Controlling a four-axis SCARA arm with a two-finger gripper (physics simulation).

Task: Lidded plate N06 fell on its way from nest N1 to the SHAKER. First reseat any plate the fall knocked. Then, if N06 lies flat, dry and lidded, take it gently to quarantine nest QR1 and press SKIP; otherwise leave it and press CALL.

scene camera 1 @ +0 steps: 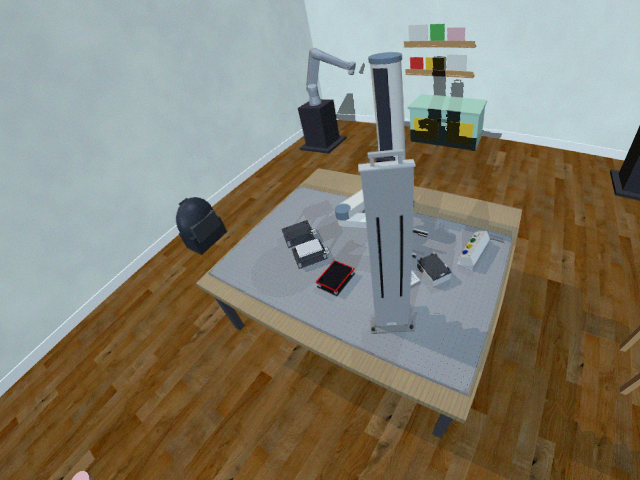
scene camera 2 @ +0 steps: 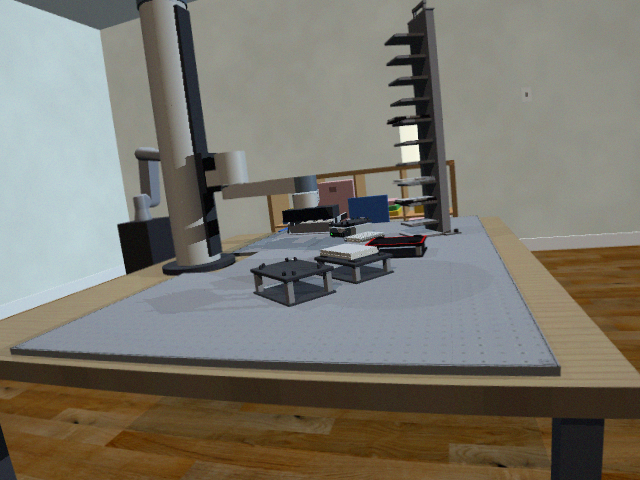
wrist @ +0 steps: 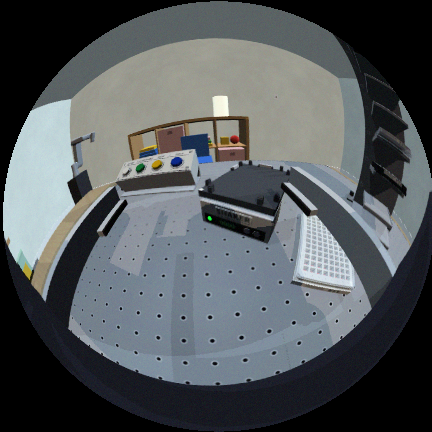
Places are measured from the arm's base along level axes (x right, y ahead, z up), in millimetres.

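Where they show: gripper, between the fingertips: (scene camera 1: 422, 244) (wrist: 198, 180); arm's base, origin of its link: (scene camera 2: 199, 266).
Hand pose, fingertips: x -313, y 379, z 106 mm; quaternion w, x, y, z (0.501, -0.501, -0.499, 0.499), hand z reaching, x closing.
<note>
Each offset is from my fingertips to the top centre of the thing. "spot": to the spot under its first point.
A white gridded plate {dx +26, dy +152, dz -76 mm} (scene camera 1: 414, 279) (scene camera 2: 364, 236) (wrist: 325, 255) lies low on the table mat beside the shaker {spot: dx -93, dy +79, dz -38 mm} (scene camera 1: 434, 266) (wrist: 240, 187); its label, lid and dryness cannot be told. Another white plate {dx +547, dy +214, dz -25 mm} (scene camera 1: 309, 249) (scene camera 2: 348, 251) sits on a dark raised nest; whether it is fully seated is unclear. A second dark nest {dx +701, dy +118, dz -24 mm} (scene camera 1: 299, 233) (scene camera 2: 292, 269) beside it is bare. A red-rimmed black nest {dx +328, dy +306, dz -47 mm} (scene camera 1: 336, 276) (scene camera 2: 397, 241) stands nearer the tower. The button box {dx -239, dy -130, dz -9 mm} (scene camera 1: 474, 249) (wrist: 157, 175) has white, green, yellow and blue buttons. My gripper (wrist: 198, 180) is open and empty, above the mat, facing the shaker and box.
A tall shelf tower (scene camera 1: 390, 232) (scene camera 2: 436, 129) (wrist: 361, 125) stands to the right of the wrist view, holding several plates on its shelves. It hides part of the fallen plate and my arm in scene camera 1. The arm column (scene camera 1: 388, 113) (scene camera 2: 173, 129) stands at the table's back.
</note>
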